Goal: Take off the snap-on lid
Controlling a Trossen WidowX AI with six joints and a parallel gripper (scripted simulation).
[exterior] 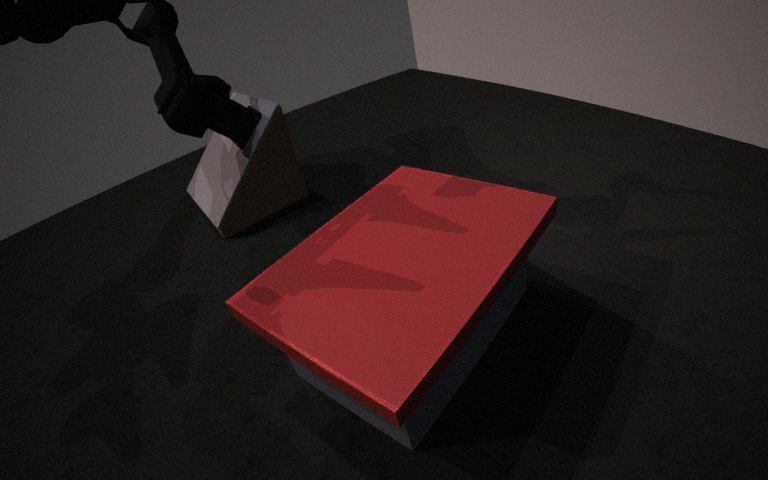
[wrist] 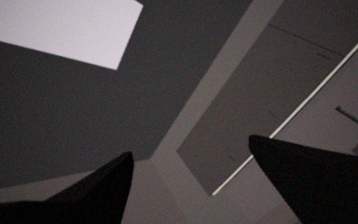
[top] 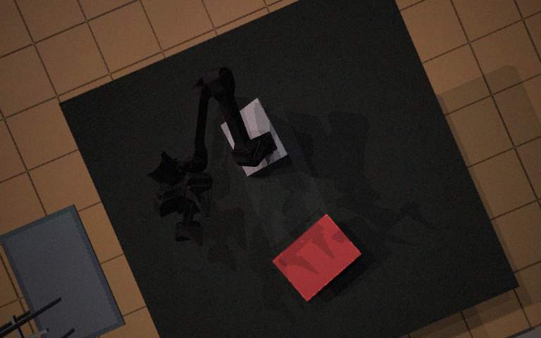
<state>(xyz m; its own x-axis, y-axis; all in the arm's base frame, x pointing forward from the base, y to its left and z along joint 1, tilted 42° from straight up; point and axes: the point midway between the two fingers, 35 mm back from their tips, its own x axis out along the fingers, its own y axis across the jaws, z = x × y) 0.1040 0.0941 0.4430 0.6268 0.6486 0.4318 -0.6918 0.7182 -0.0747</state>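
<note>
The red lid is 44 cm below my gripper tip, 28 cm ahead of it and 21 cm to the left of it. The rest, counted from my gripper tip: grey storage box: 49 cm below, 28 cm ahead, 21 cm to the left.
</note>
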